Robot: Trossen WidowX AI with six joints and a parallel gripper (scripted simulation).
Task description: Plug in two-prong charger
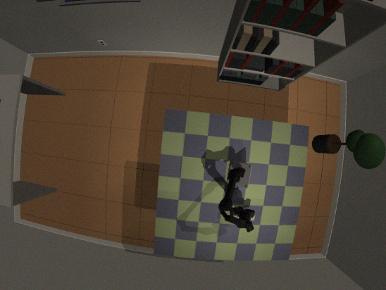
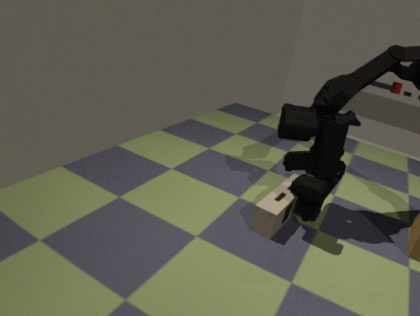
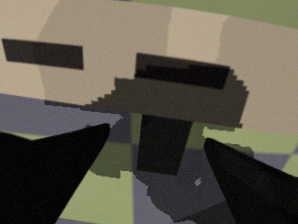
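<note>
Now: gripper tip 30 mm short of the black two-prong charger and 10 mm below it.
</note>
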